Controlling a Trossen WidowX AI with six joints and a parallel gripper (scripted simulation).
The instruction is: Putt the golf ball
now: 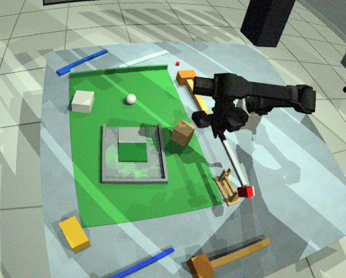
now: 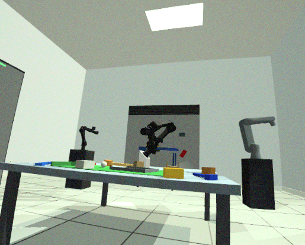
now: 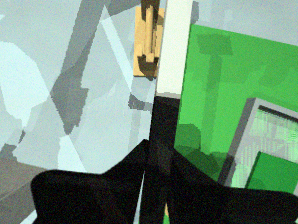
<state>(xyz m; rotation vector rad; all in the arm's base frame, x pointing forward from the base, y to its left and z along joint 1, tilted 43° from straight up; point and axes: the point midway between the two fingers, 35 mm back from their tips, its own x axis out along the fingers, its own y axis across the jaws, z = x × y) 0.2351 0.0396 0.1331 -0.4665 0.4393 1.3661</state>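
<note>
The tan cube is 11 cm to the right of my gripper tip, 9 cm below it and 6 cm ahead of it. From my gripper tip the other things lie so: red putter 11 cm to the left, 2 cm above; white golf ball 34 cm to the right, 20 cm ahead, 10 cm below; wooden rack 15 cm to the left, 9 cm below, 1 cm behind.
</note>
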